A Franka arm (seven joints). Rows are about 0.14 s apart.
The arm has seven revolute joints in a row. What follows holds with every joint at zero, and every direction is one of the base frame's.
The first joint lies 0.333 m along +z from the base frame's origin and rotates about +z.
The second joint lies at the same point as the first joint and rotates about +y.
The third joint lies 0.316 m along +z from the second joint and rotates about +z.
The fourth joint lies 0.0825 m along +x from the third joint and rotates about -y.
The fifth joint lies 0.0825 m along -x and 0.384 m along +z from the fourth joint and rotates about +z.
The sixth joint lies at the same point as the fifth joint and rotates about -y.
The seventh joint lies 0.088 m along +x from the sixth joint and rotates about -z.
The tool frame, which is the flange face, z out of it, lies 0.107 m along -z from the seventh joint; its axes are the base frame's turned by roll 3.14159, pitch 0 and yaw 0 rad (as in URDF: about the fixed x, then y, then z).
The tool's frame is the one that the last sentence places.
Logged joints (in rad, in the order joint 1, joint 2, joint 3, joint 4, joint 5, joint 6, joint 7), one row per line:
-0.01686, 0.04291, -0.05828, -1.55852, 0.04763, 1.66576, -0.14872
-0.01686, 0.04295, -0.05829, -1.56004, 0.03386, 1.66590, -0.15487
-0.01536, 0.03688, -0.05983, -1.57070, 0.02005, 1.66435, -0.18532
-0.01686, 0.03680, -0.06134, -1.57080, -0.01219, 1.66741, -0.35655
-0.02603, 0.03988, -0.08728, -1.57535, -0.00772, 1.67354, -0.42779
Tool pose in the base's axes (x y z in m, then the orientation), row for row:
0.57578, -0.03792, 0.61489, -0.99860, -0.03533, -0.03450, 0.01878
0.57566, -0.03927, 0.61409, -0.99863, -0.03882, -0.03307, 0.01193
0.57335, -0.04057, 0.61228, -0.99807, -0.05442, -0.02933, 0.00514
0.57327, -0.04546, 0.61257, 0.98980, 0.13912, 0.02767, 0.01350
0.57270, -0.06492, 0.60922, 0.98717, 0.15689, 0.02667, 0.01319
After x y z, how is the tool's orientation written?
As a quaternion, x y z w.
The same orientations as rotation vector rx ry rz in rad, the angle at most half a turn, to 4 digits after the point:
-3.1002, -0.1097, -0.1071
-3.1137, -0.1210, -0.1031
-3.1253, -0.1704, -0.0918
3.0831, 0.4333, 0.0862
3.0755, 0.4888, 0.0831

